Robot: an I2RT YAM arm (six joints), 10 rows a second.
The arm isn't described. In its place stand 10 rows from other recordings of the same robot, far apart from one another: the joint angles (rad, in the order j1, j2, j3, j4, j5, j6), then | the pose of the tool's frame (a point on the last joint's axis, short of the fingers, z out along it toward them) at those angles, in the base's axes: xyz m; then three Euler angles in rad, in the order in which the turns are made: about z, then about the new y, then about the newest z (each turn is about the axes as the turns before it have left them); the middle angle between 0 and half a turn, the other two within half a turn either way.
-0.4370 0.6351 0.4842 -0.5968 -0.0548 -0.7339 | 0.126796 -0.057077 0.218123 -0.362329 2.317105 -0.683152
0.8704 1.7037 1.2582 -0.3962 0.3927 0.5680 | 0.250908 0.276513 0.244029 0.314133 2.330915 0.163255
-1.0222 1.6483 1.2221 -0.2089 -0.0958 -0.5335 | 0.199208 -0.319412 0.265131 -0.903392 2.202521 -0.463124
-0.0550 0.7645 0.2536 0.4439 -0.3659 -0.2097 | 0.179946 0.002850 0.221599 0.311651 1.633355 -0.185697
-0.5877 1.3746 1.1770 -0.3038 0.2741 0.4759 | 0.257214 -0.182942 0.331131 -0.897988 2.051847 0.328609
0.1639 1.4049 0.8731 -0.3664 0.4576 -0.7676 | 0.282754 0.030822 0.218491 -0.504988 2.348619 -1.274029
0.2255 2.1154 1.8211 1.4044 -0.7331 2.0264 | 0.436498 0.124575 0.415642 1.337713 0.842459 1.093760
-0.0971 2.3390 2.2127 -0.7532 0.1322 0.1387 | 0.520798 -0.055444 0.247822 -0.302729 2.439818 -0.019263
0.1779 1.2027 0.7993 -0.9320 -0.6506 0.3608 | 0.190818 0.056217 0.219322 1.451364 2.455577 1.554543
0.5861 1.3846 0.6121 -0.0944 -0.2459 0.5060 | 0.210733 0.150313 0.162182 0.956042 2.402967 0.785243
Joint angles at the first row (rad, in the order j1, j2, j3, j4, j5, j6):
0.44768, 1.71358, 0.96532, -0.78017, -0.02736, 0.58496
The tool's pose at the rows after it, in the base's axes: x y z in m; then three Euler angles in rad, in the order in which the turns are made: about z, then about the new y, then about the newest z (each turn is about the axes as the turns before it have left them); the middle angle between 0 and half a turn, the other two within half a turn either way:
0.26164 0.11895 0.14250 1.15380 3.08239 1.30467
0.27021 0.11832 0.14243 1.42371 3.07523 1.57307
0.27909 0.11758 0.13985 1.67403 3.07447 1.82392
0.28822 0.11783 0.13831 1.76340 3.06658 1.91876
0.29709 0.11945 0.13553 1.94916 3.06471 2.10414
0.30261 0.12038 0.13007 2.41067 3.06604 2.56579
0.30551 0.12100 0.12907 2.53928 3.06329 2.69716
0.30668 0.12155 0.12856 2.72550 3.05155 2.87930
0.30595 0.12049 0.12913 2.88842 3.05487 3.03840
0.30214 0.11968 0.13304 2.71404 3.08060 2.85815
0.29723 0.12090 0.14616 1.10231 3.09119 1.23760
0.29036 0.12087 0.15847 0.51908 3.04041 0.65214
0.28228 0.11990 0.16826 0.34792 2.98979 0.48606
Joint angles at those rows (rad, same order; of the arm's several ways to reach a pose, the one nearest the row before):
0.42180, 1.73022, 0.98436, -0.78087, -0.03956, 0.57354
0.40592, 1.76039, 1.02052, -0.79603, -0.05646, 0.55626
0.39117, 1.79853, 1.05656, -0.80974, -0.06436, 0.54167
0.37967, 1.83267, 1.09354, -0.81769, -0.07370, 0.53554
0.37375, 1.87324, 1.13503, -0.83295, -0.07688, 0.52871
0.37125, 1.91440, 1.16692, -0.85749, -0.06739, 0.52522
0.37010, 1.92980, 1.18396, -0.86913, -0.06468, 0.52655
0.37048, 1.94242, 1.19915, -0.89121, -0.06370, 0.52225
0.36970, 1.94034, 1.19865, -0.89960, -0.05055, 0.51790
0.37236, 1.90966, 1.17376, -0.87743, -0.04374, 0.51554
0.38263, 1.84228, 1.14127, -0.83187, -0.03321, 0.51855
0.39302, 1.77648, 1.10949, -0.80342, -0.01270, 0.52672
0.40262, 1.71444, 1.07447, -0.77924, 0.00827, 0.54013

